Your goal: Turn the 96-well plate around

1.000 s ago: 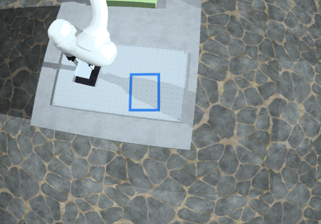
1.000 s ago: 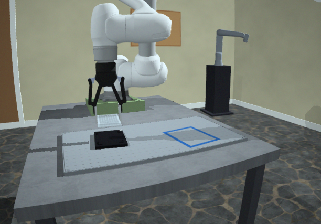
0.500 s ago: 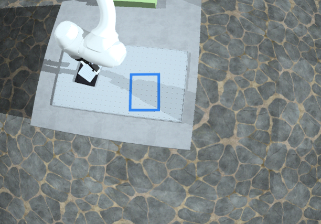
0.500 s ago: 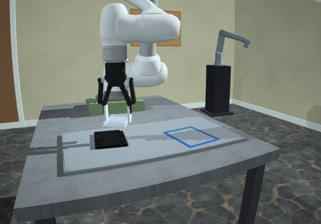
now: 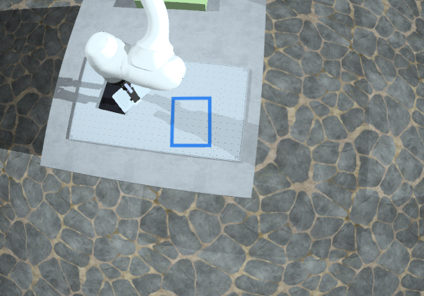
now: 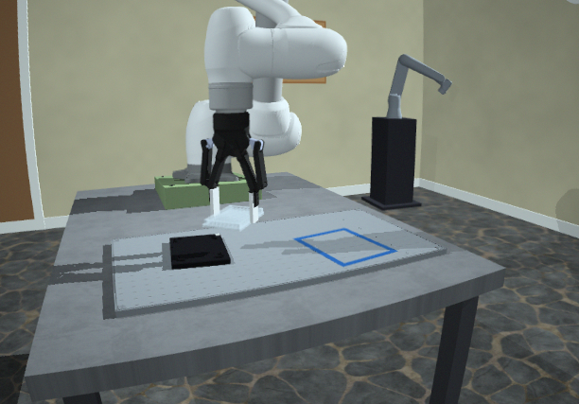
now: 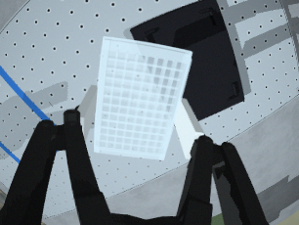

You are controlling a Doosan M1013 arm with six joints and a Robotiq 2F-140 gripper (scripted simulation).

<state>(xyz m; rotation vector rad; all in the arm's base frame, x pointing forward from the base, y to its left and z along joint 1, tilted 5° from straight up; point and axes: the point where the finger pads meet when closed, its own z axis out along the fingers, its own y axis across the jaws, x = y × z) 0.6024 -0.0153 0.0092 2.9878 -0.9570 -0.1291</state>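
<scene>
The white A1 mark lies 90 mm behind my hand, 30 mm to the right of it and 90 mm below it. The rest, counted from my hand: 96-well plate (20 mm below); then black plate nest N1 (10 mm behind, 80 mm to the right, 90 mm below).
</scene>
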